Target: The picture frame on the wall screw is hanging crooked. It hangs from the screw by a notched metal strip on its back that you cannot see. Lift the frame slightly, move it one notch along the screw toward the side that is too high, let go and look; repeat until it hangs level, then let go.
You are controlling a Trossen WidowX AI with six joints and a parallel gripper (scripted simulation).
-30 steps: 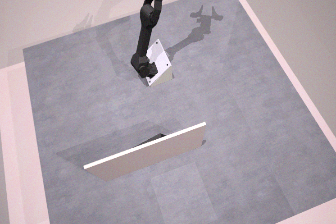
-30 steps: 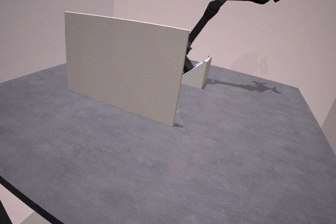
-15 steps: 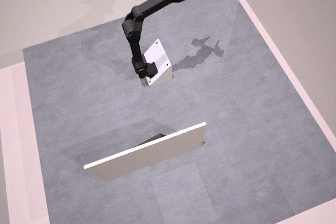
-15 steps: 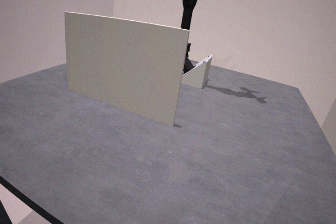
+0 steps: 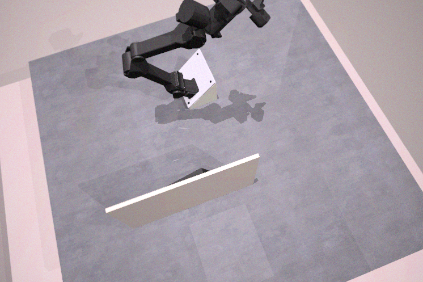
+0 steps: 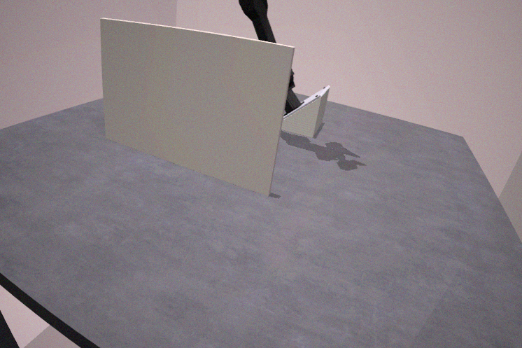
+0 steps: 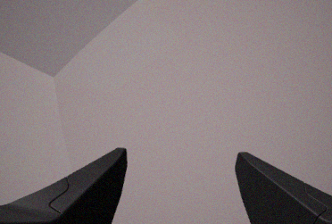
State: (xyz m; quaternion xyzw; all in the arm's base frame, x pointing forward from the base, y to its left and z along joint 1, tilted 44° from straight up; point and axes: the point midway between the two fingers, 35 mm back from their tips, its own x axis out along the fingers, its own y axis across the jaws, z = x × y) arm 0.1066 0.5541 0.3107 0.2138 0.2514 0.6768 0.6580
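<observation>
Now: the picture frame 53 cm below my gripper tip, 33 cm to the right of it and 29 cm ahead of it. From my gripper tip the other things lie so: wall panel 54 cm below, 35 cm to the right, 30 cm ahead.
</observation>
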